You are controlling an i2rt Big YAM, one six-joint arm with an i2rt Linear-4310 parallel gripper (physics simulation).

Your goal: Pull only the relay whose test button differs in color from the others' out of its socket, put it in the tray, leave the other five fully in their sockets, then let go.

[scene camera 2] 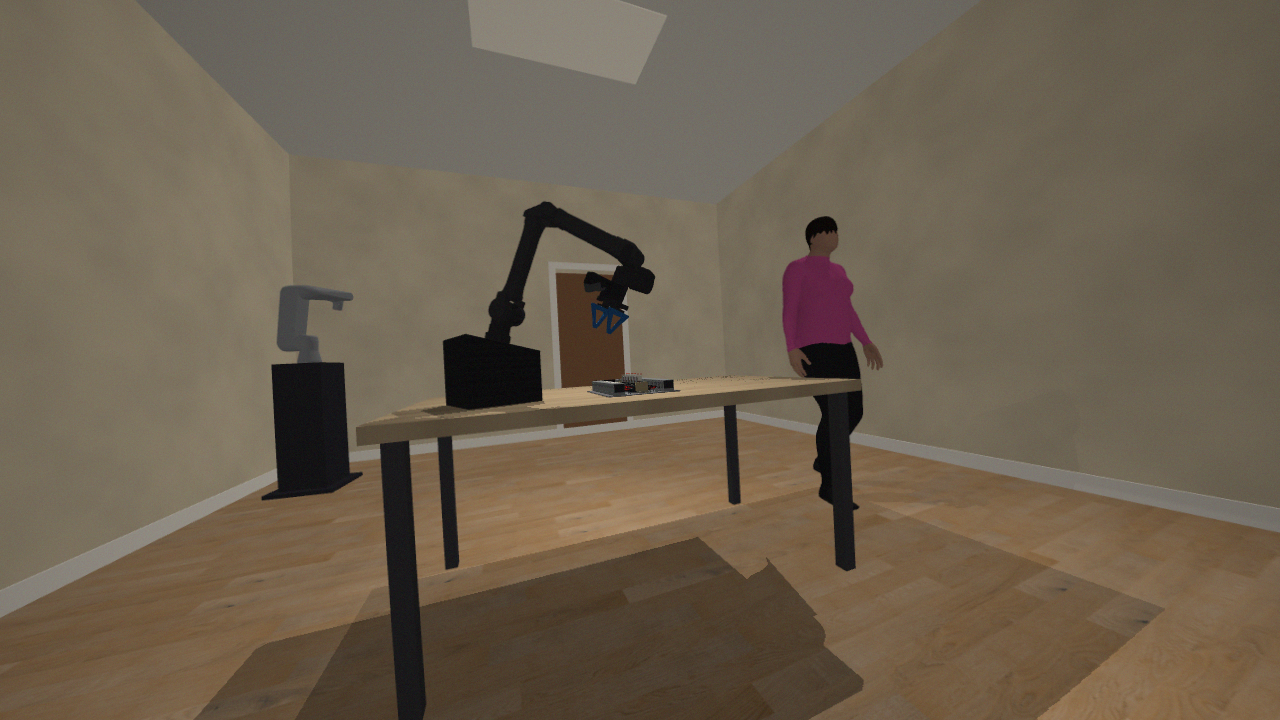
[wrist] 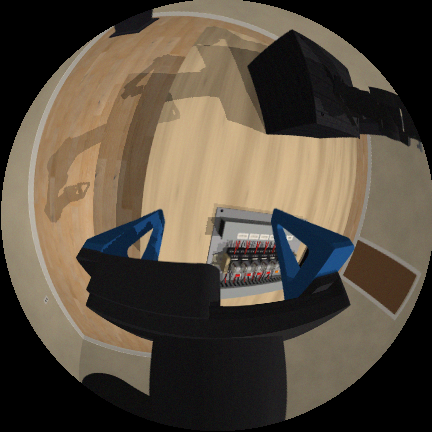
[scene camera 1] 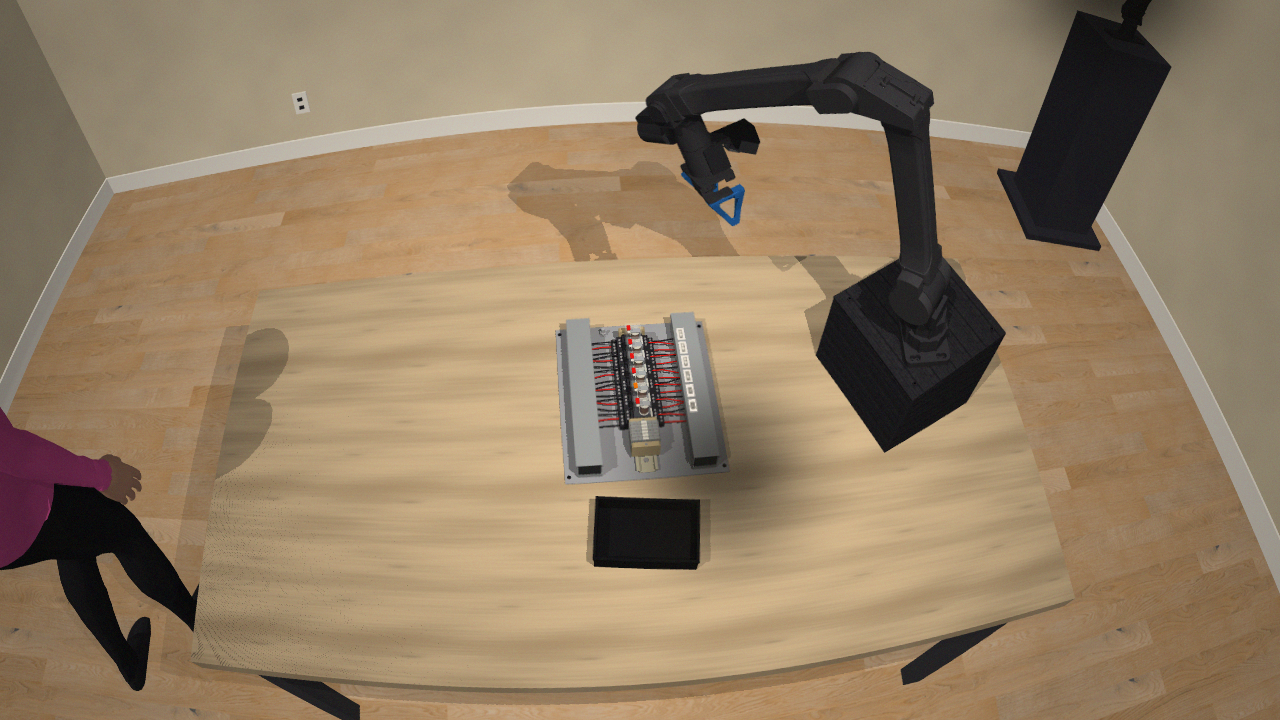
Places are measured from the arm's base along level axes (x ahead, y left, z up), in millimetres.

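Pixels of known places: gripper, fingertip midpoint: [scene camera 2: 601, 330] [wrist: 217, 214] [scene camera 1: 724, 212]; arm's base, link origin: [scene camera 2: 496, 347] [wrist: 345, 100] [scene camera 1: 922, 336].
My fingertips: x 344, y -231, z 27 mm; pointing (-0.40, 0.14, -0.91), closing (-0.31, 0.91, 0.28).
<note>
For each thing: its top centre in the pictures, then the offset to it from my fingertips. "spot": a spot on its surface instead.
- relay with the orange test button, top centre: [scene camera 1: 640, 384] [wrist: 277, 268] dx +134, dy +269, dz -148 mm
- black tray, surface spot: [scene camera 1: 646, 564] spot: dx +113, dy +573, dz -197 mm
- beige terminal block, top centre: [scene camera 1: 645, 434] dx +123, dy +351, dz -170 mm
Six relays stand in a row on a grey panel [scene camera 1: 572, 477] [wrist: 227, 216]. The relay with the orange test button [scene camera 1: 637, 385] [wrist: 277, 271] is fifth from the back, in its socket; the others show red buttons. Beside the right finger in the wrist view, part of the row is hidden. The black tray [scene camera 1: 646, 564] lies in front of the panel and looks empty; it does not show in the wrist view. My gripper [scene camera 1: 711, 202] [scene camera 2: 605, 330] [wrist: 217, 214] is open and empty, high above and behind the panel, with blue fingers.
Grey wire ducts [scene camera 1: 583, 394] [scene camera 1: 695, 385] flank the relays, with red and black wires between. A beige terminal block [scene camera 1: 643, 435] sits at the row's front end. The arm's black base box [scene camera 1: 904, 367] [scene camera 2: 492, 374] [wrist: 300, 90] stands right of the panel. A person [scene camera 2: 819, 300] stands beyond the table.
</note>
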